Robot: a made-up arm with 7 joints. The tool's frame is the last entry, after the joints.
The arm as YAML. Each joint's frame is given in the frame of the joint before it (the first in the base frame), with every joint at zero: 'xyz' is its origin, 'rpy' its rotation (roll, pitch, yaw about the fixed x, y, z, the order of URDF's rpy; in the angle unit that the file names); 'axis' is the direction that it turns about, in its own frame. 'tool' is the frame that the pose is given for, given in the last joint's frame.
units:
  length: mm
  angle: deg
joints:
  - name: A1
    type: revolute
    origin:
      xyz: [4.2, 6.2, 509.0]
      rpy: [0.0, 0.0, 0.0]
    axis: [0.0, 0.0, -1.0]
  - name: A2
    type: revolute
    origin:
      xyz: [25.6, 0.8, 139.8]
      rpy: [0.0, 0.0, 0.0]
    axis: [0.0, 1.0, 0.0]
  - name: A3
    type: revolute
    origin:
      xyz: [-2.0, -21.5, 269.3]
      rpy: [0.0, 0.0, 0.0]
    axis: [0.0, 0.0, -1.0]
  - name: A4
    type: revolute
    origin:
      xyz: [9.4, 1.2, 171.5]
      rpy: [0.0, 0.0, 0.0]
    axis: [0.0, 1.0, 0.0]
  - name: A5
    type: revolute
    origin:
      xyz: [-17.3, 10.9, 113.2]
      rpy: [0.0, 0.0, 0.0]
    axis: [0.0, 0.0, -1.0]
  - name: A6
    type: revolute
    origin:
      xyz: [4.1, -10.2, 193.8]
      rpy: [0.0, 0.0, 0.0]
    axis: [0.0, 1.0, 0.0]
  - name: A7
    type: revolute
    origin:
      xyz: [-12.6, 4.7, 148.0]
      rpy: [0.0, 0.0, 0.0]
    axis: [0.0, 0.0, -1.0]
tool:
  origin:
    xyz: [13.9, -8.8, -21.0]
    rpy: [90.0, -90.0, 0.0]
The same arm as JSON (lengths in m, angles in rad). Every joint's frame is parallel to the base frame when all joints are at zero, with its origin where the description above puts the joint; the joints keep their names.
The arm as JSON. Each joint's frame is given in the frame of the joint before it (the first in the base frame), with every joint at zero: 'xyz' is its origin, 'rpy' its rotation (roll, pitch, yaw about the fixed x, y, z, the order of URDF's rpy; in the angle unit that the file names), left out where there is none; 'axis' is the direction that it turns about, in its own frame. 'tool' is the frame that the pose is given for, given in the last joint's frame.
{
  "units": {
    "length": "m",
    "angle": "rad"
  },
  "joints": [
    {
      "name": "A1",
      "type": "revolute",
      "origin": {
        "xyz": [
          0.0042,
          0.0062,
          0.509
        ]
      },
      "axis": [
        0.0,
        0.0,
        -1.0
      ]
    },
    {
      "name": "A2",
      "type": "revolute",
      "origin": {
        "xyz": [
          0.0256,
          0.0008,
          0.1398
        ]
      },
      "axis": [
        0.0,
        1.0,
        0.0
      ]
    },
    {
      "name": "A3",
      "type": "revolute",
      "origin": {
        "xyz": [
          -0.002,
          -0.0215,
          0.2693
        ]
      },
      "axis": [
        0.0,
        0.0,
        -1.0
      ]
    },
    {
      "name": "A4",
      "type": "revolute",
      "origin": {
        "xyz": [
          0.0094,
          0.0012,
          0.1715
        ]
      },
      "axis": [
        0.0,
        1.0,
        0.0
      ]
    },
    {
      "name": "A5",
      "type": "revolute",
      "origin": {
        "xyz": [
          -0.0173,
          0.0109,
          0.1132
        ]
      },
      "axis": [
        0.0,
        0.0,
        -1.0
      ]
    },
    {
      "name": "A6",
      "type": "revolute",
      "origin": {
        "xyz": [
          0.0041,
          -0.0102,
          0.1938
        ]
      },
      "axis": [
        0.0,
        1.0,
        0.0
      ]
    },
    {
      "name": "A7",
      "type": "revolute",
      "origin": {
        "xyz": [
          -0.0126,
          0.0047,
          0.148
        ]
      },
      "axis": [
        0.0,
        0.0,
        -1.0
      ]
    }
  ],
  "tool": {
    "origin": {
      "xyz": [
        0.0139,
        -0.0088,
        -0.021
      ],
      "rpy": [
        1.5708,
        -1.5708,
        0.0
      ]
    }
  }
}

